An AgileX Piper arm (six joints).
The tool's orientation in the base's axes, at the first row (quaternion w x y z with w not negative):
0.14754 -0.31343 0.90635 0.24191
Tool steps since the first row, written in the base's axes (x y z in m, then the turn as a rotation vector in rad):
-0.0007 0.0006 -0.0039 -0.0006 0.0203 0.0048
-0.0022 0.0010 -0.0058 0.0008 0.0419 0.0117
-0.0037 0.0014 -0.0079 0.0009 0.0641 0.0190
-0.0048 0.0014 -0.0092 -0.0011 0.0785 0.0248
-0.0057 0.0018 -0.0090 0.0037 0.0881 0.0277
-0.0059 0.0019 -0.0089 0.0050 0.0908 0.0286
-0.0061 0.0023 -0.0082 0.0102 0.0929 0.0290
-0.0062 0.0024 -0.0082 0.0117 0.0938 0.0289
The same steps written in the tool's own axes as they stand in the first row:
0.0019 -0.0005 0.0035 -0.0116 0.0160 0.0067
0.0036 0.0001 0.0051 -0.0263 0.0323 0.0125
0.0054 0.0006 0.0069 -0.0405 0.0500 0.0182
0.0068 0.0008 0.0079 -0.0486 0.0632 0.0207
0.0072 0.0018 0.0079 -0.0582 0.0677 0.0240
0.0073 0.0020 0.0078 -0.0609 0.0690 0.0248
0.0069 0.0026 0.0074 -0.0661 0.0673 0.0262
0.0070 0.0028 0.0074 -0.0676 0.0669 0.0269

